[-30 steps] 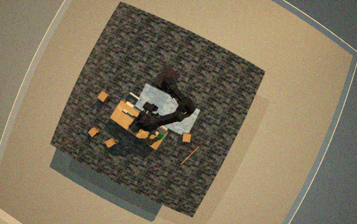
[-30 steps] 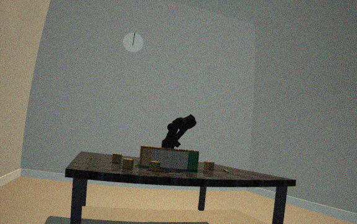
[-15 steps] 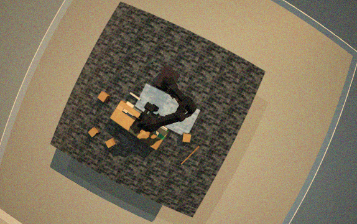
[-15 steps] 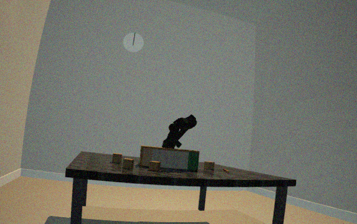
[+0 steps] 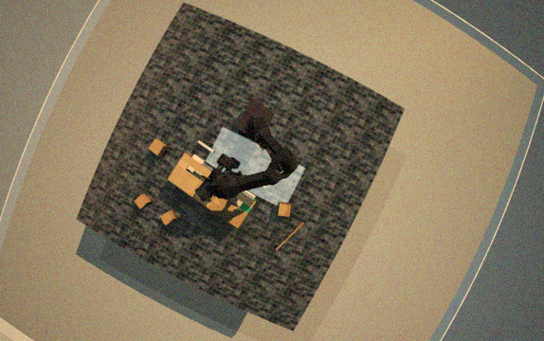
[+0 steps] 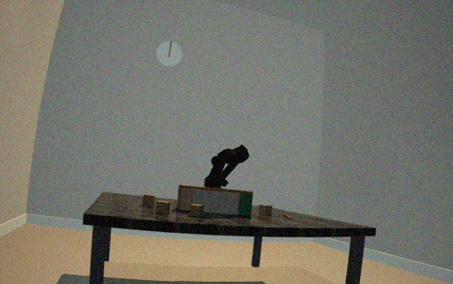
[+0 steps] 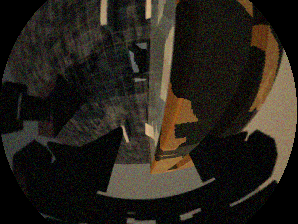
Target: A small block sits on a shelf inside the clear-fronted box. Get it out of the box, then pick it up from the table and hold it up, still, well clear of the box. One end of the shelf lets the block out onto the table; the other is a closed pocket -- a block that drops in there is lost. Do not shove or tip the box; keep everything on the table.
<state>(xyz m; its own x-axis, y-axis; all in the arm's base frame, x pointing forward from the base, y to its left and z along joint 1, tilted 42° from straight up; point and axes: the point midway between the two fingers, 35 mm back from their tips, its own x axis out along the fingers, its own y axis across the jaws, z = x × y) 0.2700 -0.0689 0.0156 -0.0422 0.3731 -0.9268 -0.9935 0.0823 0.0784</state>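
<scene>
The box is 40 mm ahead of my gripper tip, 30 mm to the left of it and 30 mm below it. Also, from my gripper tip: thin stick 120 mm ahead, 450 mm to the left, 80 mm below.
</scene>
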